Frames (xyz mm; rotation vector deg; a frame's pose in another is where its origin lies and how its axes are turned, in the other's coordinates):
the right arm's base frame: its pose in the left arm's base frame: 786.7 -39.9 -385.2 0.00 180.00 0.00
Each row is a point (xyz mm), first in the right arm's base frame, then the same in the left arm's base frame.
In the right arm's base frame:
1: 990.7 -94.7 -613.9
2: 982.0 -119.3 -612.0
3: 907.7 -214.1 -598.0
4: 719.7 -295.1 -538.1
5: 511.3 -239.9 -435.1
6: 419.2 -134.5 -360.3
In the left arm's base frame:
1: -204.0 -134.6 228.7
2: -195.3 -159.2 226.8
3: -121.0 -254.0 212.8
4: 67.0 -335.0 152.9
5: 275.4 -279.8 49.9
6: 367.5 -174.4 -24.9

